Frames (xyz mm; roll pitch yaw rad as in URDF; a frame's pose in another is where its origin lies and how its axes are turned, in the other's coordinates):
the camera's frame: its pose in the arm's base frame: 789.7 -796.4 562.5 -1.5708 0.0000 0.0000
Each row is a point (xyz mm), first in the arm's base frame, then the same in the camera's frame.
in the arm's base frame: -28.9 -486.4 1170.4
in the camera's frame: -818.6 -607.9 310.0
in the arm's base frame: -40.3 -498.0 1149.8
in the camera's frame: -830.0 -587.3 298.4
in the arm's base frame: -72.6 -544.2 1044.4
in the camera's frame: -862.3 -481.9 252.2
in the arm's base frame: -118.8 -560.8 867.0
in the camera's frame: -908.5 -304.5 235.6
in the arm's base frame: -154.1 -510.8 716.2
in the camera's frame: -943.8 -153.7 285.6
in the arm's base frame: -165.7 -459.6 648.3
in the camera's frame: -955.4 -85.8 336.8
